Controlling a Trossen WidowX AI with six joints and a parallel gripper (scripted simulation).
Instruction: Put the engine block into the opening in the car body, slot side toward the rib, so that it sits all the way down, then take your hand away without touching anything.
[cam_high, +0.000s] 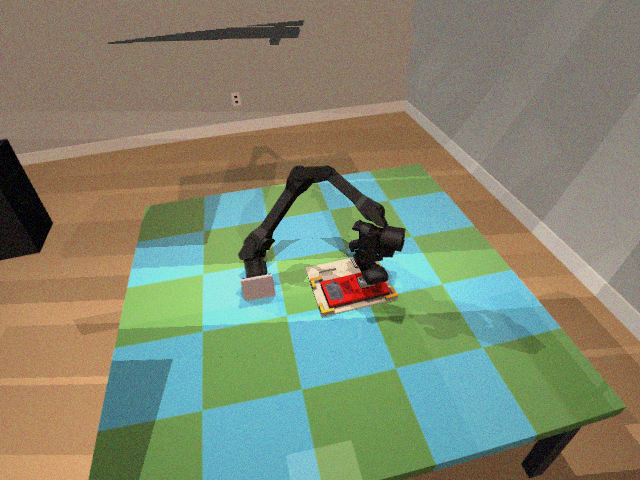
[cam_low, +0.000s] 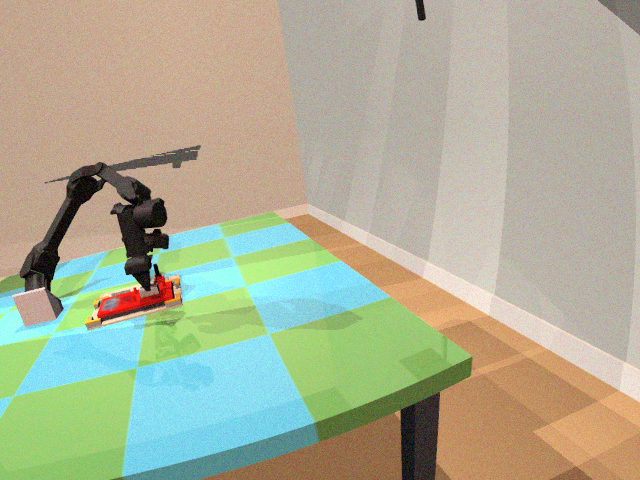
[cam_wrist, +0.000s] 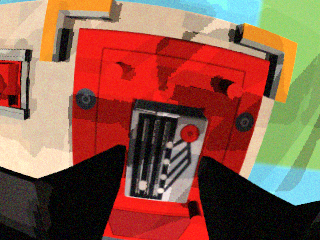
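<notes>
The engine block is 1 cm below my gripper tip.
</notes>
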